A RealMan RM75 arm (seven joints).
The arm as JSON. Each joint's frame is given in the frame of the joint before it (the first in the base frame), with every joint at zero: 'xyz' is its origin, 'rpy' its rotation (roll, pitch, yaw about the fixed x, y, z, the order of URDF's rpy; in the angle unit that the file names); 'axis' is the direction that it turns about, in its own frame. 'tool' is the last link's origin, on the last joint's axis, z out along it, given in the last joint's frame.
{
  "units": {
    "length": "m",
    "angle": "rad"
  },
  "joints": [
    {
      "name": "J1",
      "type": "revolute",
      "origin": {
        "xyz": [
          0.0,
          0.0,
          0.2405
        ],
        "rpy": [
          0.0,
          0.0,
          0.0
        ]
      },
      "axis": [
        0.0,
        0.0,
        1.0
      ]
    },
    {
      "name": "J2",
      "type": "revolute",
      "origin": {
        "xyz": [
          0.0,
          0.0,
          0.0
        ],
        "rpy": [
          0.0,
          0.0,
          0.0
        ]
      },
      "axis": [
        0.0,
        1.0,
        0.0
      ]
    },
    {
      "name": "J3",
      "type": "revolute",
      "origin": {
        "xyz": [
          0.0,
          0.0,
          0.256
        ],
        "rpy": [
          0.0,
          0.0,
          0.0
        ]
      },
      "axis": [
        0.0,
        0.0,
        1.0
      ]
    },
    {
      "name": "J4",
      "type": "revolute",
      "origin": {
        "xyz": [
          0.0,
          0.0,
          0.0
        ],
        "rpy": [
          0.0,
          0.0,
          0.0
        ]
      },
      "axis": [
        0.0,
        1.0,
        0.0
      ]
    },
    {
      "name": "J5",
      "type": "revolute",
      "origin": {
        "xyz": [
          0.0,
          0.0,
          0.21
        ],
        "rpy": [
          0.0,
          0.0,
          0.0
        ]
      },
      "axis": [
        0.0,
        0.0,
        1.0
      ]
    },
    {
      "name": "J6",
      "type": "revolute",
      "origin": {
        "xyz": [
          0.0,
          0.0,
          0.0
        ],
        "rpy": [
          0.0,
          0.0,
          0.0
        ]
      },
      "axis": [
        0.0,
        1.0,
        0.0
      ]
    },
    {
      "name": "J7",
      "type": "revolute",
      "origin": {
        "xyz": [
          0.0,
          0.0,
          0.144
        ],
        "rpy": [
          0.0,
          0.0,
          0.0
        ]
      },
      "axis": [
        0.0,
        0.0,
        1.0
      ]
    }
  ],
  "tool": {
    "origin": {
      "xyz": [
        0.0,
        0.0,
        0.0
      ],
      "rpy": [
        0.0,
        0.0,
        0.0
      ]
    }
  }
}
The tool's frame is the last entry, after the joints.
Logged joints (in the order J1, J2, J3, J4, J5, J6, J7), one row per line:
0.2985 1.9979 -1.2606 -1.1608 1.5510 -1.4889 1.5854
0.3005 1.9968 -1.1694 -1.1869 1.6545 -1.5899 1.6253
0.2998 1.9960 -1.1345 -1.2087 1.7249 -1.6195 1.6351
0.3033 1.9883 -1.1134 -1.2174 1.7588 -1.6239 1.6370
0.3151 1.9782 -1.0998 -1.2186 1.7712 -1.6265 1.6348
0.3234 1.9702 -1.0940 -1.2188 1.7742 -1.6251 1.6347
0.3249 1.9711 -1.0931 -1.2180 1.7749 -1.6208 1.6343
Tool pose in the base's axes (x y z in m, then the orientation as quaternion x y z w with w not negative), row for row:
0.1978 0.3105 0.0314 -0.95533 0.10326 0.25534 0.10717
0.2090 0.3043 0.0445 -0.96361 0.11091 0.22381 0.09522
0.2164 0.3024 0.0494 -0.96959 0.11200 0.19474 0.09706
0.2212 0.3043 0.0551 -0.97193 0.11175 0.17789 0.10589
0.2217 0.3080 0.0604 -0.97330 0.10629 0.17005 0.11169
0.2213 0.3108 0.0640 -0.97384 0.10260 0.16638 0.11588
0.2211 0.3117 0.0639 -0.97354 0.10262 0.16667 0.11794
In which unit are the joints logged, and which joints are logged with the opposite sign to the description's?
The joints are logged in radians. Opposite sign: J5.
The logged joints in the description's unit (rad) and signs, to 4 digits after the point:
0.2985 1.9979 -1.2606 -1.1608 -1.5510 -1.4889 1.5854
0.3005 1.9968 -1.1694 -1.1869 -1.6545 -1.5899 1.6253
0.2998 1.9960 -1.1345 -1.2087 -1.7249 -1.6195 1.6351
0.3033 1.9883 -1.1134 -1.2174 -1.7588 -1.6239 1.6370
0.3151 1.9782 -1.0998 -1.2186 -1.7712 -1.6265 1.6348
0.3234 1.9702 -1.0940 -1.2188 -1.7742 -1.6251 1.6347
0.3249 1.9711 -1.0931 -1.2180 -1.7749 -1.6208 1.6343

